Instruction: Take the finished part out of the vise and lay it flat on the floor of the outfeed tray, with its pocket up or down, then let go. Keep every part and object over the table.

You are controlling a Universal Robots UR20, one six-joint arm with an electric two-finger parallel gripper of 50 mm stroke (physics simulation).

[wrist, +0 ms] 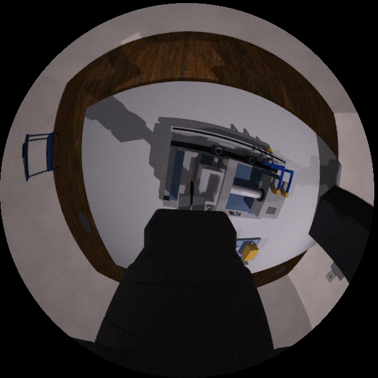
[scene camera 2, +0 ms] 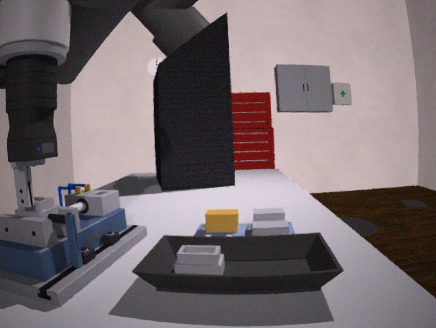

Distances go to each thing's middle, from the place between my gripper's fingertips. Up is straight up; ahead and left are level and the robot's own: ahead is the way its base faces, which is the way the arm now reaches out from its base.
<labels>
I see the yellow block (scene camera 2: 226,220) 270 mm to the left of my hand, 240 mm behind it and 80 mm below it.
</labels>
